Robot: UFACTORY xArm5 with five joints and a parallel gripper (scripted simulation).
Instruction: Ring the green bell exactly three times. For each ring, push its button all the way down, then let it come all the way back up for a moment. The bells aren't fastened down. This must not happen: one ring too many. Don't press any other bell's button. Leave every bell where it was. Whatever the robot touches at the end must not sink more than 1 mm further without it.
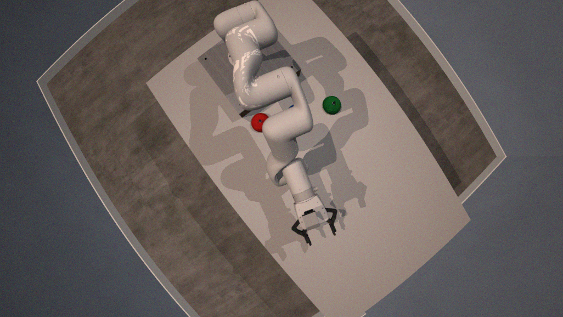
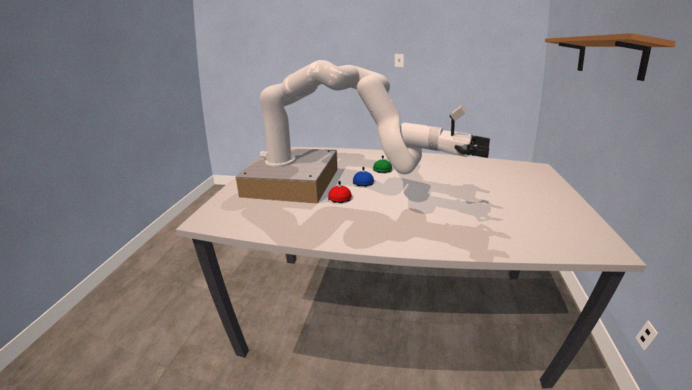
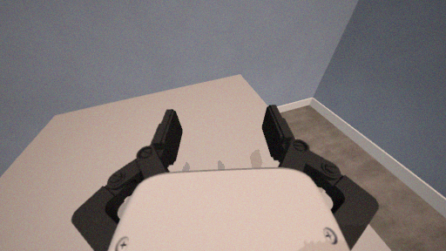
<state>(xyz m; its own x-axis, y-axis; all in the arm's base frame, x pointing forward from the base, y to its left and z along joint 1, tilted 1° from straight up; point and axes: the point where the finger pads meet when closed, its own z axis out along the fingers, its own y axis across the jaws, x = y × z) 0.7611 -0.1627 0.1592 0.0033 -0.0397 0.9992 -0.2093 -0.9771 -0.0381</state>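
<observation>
Now: hand 37 cm past the green bell, 37 cm to the right of it and 21 cm above it. Round my hand: blue bell (43 cm behind, 22 cm to the left, 21 cm below); red bell (49 cm behind, 6 cm to the left, 21 cm below).
</observation>
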